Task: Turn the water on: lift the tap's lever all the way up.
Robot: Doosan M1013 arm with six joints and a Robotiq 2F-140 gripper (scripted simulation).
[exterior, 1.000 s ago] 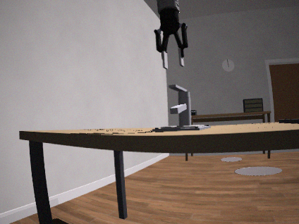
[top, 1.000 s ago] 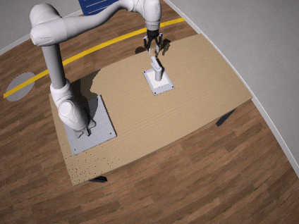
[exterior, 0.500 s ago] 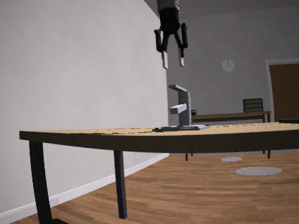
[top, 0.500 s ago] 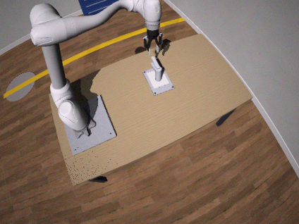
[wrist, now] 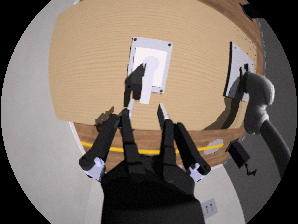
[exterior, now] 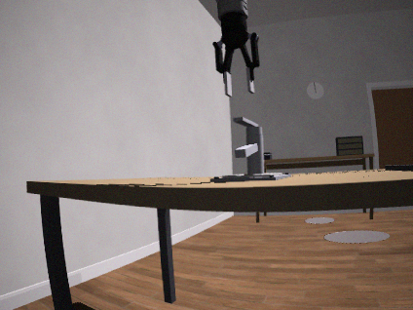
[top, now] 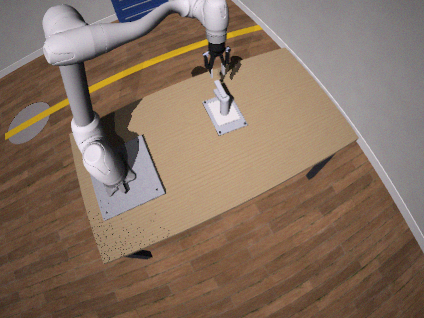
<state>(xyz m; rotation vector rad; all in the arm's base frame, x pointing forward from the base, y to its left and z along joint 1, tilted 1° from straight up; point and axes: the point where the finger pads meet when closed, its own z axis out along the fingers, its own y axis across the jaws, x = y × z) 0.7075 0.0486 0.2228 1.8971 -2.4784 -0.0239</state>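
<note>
The lever lies 100 mm below my hand, 40 mm to the right of it and 10 mm behind it.
</note>
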